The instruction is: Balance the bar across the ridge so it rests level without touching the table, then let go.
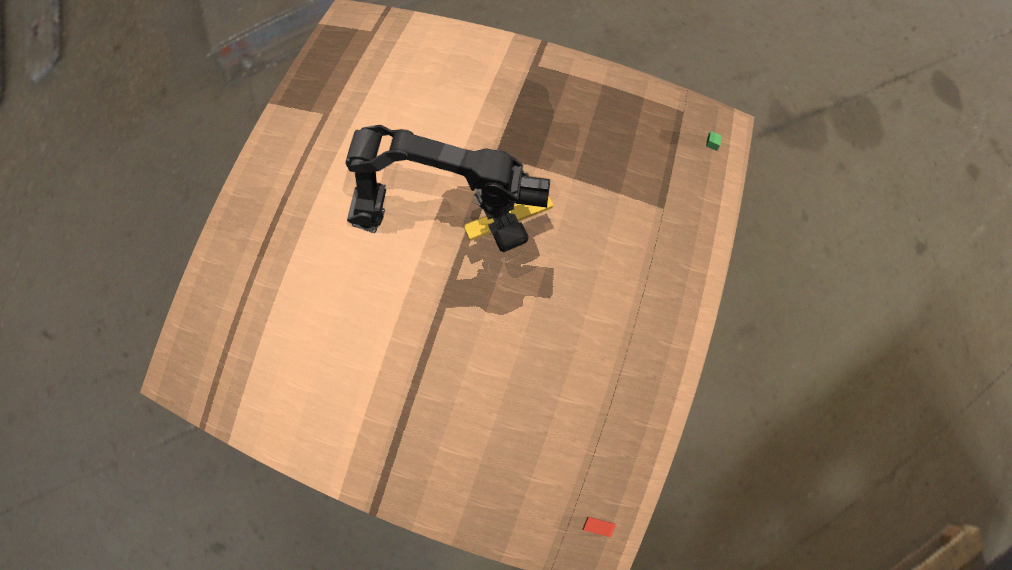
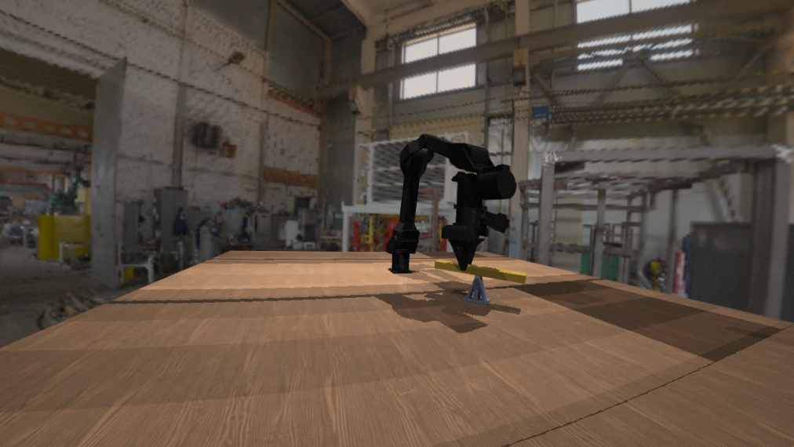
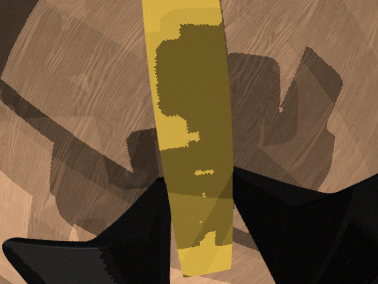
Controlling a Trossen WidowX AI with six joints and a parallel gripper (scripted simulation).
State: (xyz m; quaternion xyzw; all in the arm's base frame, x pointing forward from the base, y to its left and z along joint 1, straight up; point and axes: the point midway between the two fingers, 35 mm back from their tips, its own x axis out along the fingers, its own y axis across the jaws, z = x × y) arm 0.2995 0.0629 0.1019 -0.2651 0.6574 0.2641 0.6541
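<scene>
Right now my gripper tip is 20 mm to the right of the yellow bar and 20 mm short of it. Also, from my gripper tip: flat red block 560 mm to the right, 440 mm ahead, 60 mm below; then green cube 440 mm to the left, 440 mm ahead, 50 mm below.
</scene>
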